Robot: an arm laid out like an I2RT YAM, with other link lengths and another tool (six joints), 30 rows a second.
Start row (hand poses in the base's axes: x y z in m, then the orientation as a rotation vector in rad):
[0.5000, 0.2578, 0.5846, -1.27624, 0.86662, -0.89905]
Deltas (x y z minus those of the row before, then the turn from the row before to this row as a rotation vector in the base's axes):
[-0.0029, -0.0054, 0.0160, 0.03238, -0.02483, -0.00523]
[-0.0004, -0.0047, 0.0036, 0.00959, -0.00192, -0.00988]
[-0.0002, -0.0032, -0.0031, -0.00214, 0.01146, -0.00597]
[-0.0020, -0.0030, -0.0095, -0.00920, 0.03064, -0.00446]
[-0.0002, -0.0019, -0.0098, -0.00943, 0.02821, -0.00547]
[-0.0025, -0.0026, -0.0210, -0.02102, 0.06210, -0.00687]
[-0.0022, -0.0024, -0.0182, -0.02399, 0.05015, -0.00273]
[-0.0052, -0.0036, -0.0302, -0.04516, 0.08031, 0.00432]
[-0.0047, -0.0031, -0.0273, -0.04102, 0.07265, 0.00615]
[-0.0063, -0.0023, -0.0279, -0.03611, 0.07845, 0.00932]
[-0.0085, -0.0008, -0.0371, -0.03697, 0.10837, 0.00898]
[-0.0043, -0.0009, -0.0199, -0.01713, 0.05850, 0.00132]
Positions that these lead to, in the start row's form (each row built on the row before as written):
[0.4971, 0.2524, 0.6006, -1.23302, 0.86211, -0.89988]
[0.4967, 0.2477, 0.6042, -1.22038, 0.87075, -0.90376]
[0.4965, 0.2445, 0.6011, -1.22644, 0.88318, -0.90348]
[0.4945, 0.2415, 0.5916, -1.24955, 0.90734, -0.89525]
[0.4943, 0.2396, 0.5818, -1.27111, 0.93022, -0.88908]
[0.4918, 0.2370, 0.5608, -1.32053, 0.97685, -0.87089]
[0.4896, 0.2346, 0.5426, -1.36737, 1.01016, -0.85745]
[0.4844, 0.2310, 0.5124, -1.45148, 1.05454, -0.83205]
[0.4797, 0.2279, 0.4851, -1.52859, 1.09239, -0.80585]
[0.4734, 0.2256, 0.4572, -1.60601, 1.13253, -0.76843]
[0.4649, 0.2248, 0.4201, -1.69973, 1.19340, -0.70721]
[0.4606, 0.2239, 0.4002, -1.74579, 1.22966, -0.67272]

